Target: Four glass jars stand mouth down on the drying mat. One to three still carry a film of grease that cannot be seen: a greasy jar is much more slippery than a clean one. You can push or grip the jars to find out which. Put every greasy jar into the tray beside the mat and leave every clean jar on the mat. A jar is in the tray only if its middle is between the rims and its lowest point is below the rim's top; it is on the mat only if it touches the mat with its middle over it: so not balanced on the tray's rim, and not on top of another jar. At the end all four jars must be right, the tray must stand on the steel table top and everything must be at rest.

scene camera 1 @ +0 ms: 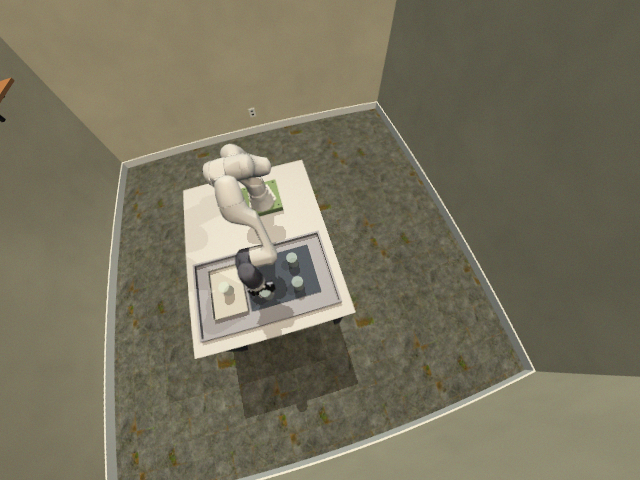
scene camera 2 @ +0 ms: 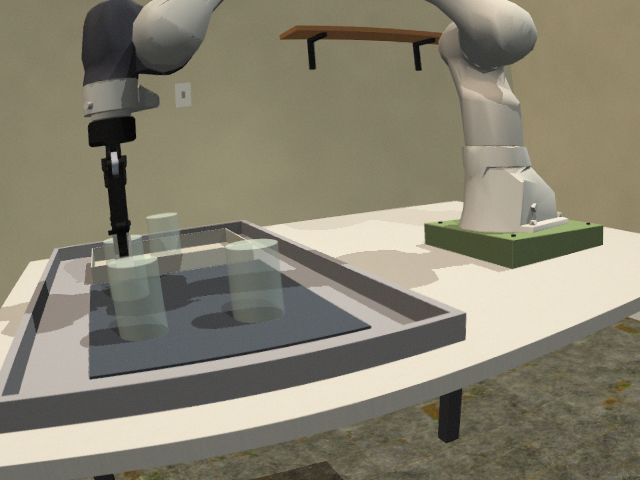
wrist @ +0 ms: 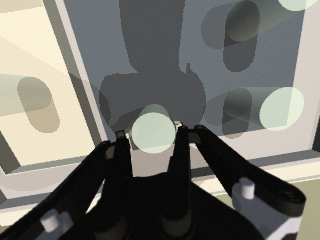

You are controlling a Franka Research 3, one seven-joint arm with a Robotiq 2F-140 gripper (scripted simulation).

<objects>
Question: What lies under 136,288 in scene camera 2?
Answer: A glass jar.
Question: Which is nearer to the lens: the glass jar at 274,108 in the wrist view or the cream tray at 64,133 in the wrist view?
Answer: The glass jar.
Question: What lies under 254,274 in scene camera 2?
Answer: A glass jar.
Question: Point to a dark mat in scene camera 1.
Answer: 281,274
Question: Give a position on a glass jar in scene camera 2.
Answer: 163,229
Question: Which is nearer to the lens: the glass jar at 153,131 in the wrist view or the cream tray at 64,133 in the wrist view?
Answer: The glass jar.
</objects>
